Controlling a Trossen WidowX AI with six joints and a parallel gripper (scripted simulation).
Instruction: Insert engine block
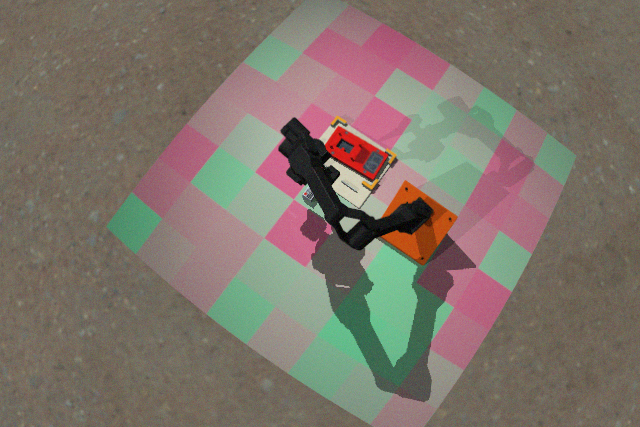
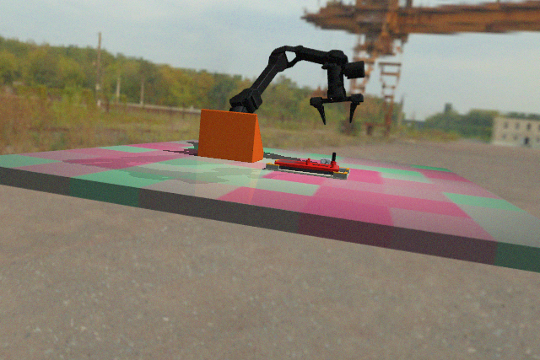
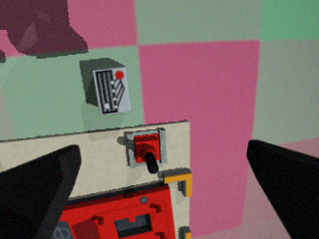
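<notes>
The grey engine block lies 30 mm behind my gripper tip and 150 mm below it.
</notes>
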